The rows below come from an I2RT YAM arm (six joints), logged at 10 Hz.
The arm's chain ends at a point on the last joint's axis. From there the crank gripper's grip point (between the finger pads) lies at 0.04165 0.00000 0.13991 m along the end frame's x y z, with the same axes.
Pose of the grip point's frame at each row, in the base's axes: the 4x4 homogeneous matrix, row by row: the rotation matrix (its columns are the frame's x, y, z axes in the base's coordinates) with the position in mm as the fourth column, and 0 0 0 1 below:
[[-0.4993, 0.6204, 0.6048, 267.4], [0.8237, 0.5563, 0.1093, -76.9], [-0.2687, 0.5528, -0.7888, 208.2], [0, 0, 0, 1]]
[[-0.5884, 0.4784, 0.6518, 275.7], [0.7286, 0.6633, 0.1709, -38.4], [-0.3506, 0.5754, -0.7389, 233.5], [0, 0, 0, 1]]
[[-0.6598, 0.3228, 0.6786, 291.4], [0.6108, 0.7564, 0.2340, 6.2], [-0.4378, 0.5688, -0.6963, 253.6], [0, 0, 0, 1]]
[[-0.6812, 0.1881, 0.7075, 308.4], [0.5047, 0.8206, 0.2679, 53.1], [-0.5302, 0.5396, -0.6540, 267.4], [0, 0, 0, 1]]
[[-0.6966, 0.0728, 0.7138, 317.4], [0.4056, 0.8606, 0.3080, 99.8], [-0.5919, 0.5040, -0.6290, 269.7], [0, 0, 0, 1]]
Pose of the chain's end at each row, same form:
[[-0.4993, 0.6204, 0.6048, 203.6], [0.8237, 0.5563, 0.1093, -126.5], [-0.2687, 0.5528, -0.7888, 329.8], [0, 0, 0, 1]]
[[-0.5884, 0.4784, 0.6518, 209.0], [0.7286, 0.6633, 0.1709, -92.7], [-0.3506, 0.5754, -0.7389, 351.5], [0, 0, 0, 1]]
[[-0.6598, 0.3228, 0.6786, 223.9], [0.6108, 0.7564, 0.2340, -52.0], [-0.4378, 0.5688, -0.6963, 369.3], [0, 0, 0, 1]]
[[-0.6812, 0.1881, 0.7075, 237.8], [0.5047, 0.8206, 0.2679, -5.4], [-0.5302, 0.5396, -0.6540, 381.0], [0, 0, 0, 1]]
[[-0.6966, 0.0728, 0.7138, 246.5], [0.4056, 0.8606, 0.3080, 39.8], [-0.5919, 0.5040, -0.6290, 382.4], [0, 0, 0, 1]]

